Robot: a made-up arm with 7 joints. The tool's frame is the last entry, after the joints.
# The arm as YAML. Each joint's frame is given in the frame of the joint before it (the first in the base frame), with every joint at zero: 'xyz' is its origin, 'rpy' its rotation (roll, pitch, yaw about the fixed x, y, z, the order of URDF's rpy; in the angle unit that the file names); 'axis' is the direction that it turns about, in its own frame. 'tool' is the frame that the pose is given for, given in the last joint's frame.
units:
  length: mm
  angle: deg
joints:
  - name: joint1
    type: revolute
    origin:
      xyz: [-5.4, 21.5, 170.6]
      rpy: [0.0, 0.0, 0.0]
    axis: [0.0, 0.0, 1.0]
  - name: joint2
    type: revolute
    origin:
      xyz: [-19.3, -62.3, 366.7]
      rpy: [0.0, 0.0, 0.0]
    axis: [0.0, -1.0, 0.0]
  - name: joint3
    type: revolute
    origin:
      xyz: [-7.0, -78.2, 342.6]
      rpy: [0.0, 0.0, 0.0]
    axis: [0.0, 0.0, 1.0]
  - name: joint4
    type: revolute
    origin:
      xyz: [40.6, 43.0, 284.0]
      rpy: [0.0, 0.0, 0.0]
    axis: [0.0, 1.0, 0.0]
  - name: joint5
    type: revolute
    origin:
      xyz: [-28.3, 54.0, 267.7]
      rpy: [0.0, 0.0, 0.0]
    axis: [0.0, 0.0, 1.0]
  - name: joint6
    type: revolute
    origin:
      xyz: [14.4, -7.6, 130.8]
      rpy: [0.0, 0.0, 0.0]
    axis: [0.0, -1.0, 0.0]
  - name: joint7
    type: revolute
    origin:
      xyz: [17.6, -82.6, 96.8]
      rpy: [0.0, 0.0, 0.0]
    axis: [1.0, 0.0, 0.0]
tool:
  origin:
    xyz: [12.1, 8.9, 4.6]
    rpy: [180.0, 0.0, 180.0]
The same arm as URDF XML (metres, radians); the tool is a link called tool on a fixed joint. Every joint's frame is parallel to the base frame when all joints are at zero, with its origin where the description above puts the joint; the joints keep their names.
<robot name="arm">
  <joint name="tool_fixed" type="fixed">
    <parent link="link7"/>
    <child link="tool"/>
    <origin xyz="0.0121 0.0089 0.0046" rpy="3.1416 0 3.1416"/>
  </joint>
  <joint name="joint7" type="continuous">
    <parent link="link6"/>
    <child link="link7"/>
    <origin xyz="0.0176 -0.0826 0.0968" rpy="0 0 0"/>
    <axis xyz="1 0 0"/>
  </joint>
  <joint name="joint6" type="continuous">
    <parent link="link5"/>
    <child link="link6"/>
    <origin xyz="0.0144 -0.0076 0.1308" rpy="0 0 0"/>
    <axis xyz="0 -1 0"/>
  </joint>
  <joint name="joint5" type="continuous">
    <parent link="link4"/>
    <child link="link5"/>
    <origin xyz="-0.0283 0.054 0.2677" rpy="0 0 0"/>
    <axis xyz="0 0 1"/>
  </joint>
  <joint name="joint4" type="continuous">
    <parent link="link3"/>
    <child link="link4"/>
    <origin xyz="0.0406 0.043 0.284" rpy="0 0 0"/>
    <axis xyz="0 1 0"/>
  </joint>
  <joint name="joint3" type="continuous">
    <parent link="link2"/>
    <child link="link3"/>
    <origin xyz="-0.007 -0.0782 0.3426" rpy="0 0 0"/>
    <axis xyz="0 0 1"/>
  </joint>
  <joint name="joint2" type="continuous">
    <parent link="link1"/>
    <child link="link2"/>
    <origin xyz="-0.0193 -0.0623 0.3667" rpy="0 0 0"/>
    <axis xyz="0 -1 0"/>
  </joint>
  <joint name="joint1" type="continuous">
    <parent link="base"/>
    <child link="link1"/>
    <origin xyz="-0.0054 0.0215 0.1706" rpy="0 0 0"/>
    <axis xyz="0 0 1"/>
  </joint>
  <link name="base"/>
  <link name="link1"/>
  <link name="link2"/>
  <link name="link3"/>
  <link name="link4"/>
  <link name="link5"/>
  <link name="link6"/>
  <link name="link7"/>
  <link name="tool"/>
</robot>

